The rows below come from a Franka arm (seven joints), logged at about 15 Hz.
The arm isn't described. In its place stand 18 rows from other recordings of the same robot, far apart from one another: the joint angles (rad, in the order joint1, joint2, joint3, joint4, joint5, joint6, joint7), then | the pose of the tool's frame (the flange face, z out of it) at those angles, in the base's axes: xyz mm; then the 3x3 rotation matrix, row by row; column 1 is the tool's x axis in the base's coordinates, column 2 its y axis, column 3 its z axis.
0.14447, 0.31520, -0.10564, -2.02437, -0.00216, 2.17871, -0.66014 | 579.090 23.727 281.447; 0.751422 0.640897 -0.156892; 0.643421 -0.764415 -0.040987; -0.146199 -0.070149 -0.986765
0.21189, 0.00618, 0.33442, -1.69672, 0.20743, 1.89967, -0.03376 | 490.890 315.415 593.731; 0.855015 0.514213 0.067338; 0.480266 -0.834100 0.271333; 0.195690 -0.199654 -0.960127
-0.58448, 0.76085, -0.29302, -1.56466, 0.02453, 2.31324, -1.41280 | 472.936 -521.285 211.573; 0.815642 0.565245 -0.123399; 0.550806 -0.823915 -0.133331; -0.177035 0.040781 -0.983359
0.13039, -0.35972, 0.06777, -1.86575, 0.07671, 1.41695, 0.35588 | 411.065 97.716 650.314; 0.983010 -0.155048 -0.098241; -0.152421 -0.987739 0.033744; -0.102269 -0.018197 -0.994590
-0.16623, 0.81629, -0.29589, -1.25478, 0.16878, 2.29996, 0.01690 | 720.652 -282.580 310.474; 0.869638 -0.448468 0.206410; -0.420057 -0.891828 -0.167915; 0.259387 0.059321 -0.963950
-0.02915, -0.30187, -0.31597, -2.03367, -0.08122, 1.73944, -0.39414 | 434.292 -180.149 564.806; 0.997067 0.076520 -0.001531; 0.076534 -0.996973 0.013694; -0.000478 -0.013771 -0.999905
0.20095, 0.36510, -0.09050, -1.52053, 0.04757, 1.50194, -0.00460 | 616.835 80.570 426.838; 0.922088 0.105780 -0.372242; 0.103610 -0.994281 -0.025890; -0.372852 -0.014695 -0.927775
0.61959, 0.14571, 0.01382, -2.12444, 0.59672, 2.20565, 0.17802 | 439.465 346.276 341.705; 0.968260 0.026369 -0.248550; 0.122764 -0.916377 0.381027; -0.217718 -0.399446 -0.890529
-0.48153, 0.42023, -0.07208, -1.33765, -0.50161, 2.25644, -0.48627 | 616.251 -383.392 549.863; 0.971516 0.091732 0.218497; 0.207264 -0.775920 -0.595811; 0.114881 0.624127 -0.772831
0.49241, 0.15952, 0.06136, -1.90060, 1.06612, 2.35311, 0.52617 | 528.514 339.090 453.803; 0.808496 -0.585107 0.063126; -0.408570 -0.480861 0.775786; -0.423563 -0.653011 -0.627831
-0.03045, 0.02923, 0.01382, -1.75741, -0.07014, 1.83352, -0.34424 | 577.243 -15.329 542.232; 0.940859 0.335626 0.046248; 0.338172 -0.938620 -0.068054; 0.020569 0.079669 -0.996609
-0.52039, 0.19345, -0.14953, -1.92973, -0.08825, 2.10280, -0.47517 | 467.909 -371.860 388.727; 0.986671 -0.143021 -0.077623; -0.148617 -0.986281 -0.071852; -0.066282 0.082431 -0.994390
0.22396, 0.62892, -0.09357, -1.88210, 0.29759, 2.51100, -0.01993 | 628.401 82.550 172.978; 0.997417 -0.071634 0.005213; -0.071739 -0.990106 0.120596; -0.003478 -0.120659 -0.992688
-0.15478, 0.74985, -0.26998, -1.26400, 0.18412, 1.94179, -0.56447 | 696.374 -247.426 317.453; 0.989904 0.133328 -0.048096; 0.133764 -0.990995 0.005952; -0.046869 -0.012325 -0.998825
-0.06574, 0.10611, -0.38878, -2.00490, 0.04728, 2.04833, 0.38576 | 513.078 -243.424 403.797; 0.649494 -0.758851 -0.047993; -0.758685 -0.650961 0.025435; -0.050542 0.019891 -0.998524
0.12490, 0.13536, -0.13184, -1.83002, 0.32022, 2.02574, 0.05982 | 605.967 16.947 465.079; 0.979428 -0.185038 0.080513; -0.200001 -0.943195 0.265297; 0.026850 -0.275942 -0.960799
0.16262, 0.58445, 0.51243, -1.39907, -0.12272, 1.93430, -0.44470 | 599.257 377.540 400.462; 0.468558 0.880015 -0.077638; 0.879143 -0.455828 0.139028; 0.086957 -0.133397 -0.987240
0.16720, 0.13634, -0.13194, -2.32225, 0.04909, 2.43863, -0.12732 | 516.627 18.018 280.939; 0.991931 0.125398 -0.018678; 0.125653 -0.991987 0.013177; -0.016876 -0.015417 -0.999739
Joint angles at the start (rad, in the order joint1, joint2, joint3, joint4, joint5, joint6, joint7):
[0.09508 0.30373 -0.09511 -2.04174 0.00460 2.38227 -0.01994]
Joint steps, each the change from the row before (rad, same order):
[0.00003 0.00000 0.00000 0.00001 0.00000 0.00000 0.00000]
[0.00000 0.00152 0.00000 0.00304 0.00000 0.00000 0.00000]
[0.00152 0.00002 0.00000 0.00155 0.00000 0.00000 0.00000]
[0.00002 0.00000 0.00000 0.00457 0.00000 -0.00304 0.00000]
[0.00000 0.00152 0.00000 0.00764 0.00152 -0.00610 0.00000]
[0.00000 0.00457 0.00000 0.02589 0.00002 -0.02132 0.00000]
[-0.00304 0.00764 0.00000 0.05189 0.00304 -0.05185 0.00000]
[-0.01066 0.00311 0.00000 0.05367 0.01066 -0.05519 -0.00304]
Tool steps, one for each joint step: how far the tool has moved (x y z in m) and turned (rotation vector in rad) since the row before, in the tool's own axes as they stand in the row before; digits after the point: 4 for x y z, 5 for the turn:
[0.0000 0.0000 0.0000 0.00000 0.00001 -0.00003]
[0.0009 0.0000 -0.0004 -0.00016 0.00152 -0.00005]
[0.0005 -0.0009 -0.0007 0.00003 0.00157 -0.00152]
[0.0012 0.0000 -0.0016 -0.00001 0.00153 -0.00003]
[0.0018 0.0000 -0.0017 0.00094 0.00005 0.00102]
[0.0058 0.0000 -0.0062 -0.00030 0.00002 -0.00023]
[0.0102 0.0017 -0.0127 0.00180 -0.00760 0.00462]
[0.0096 0.0063 -0.0164 0.00809 -0.00464 0.01383]

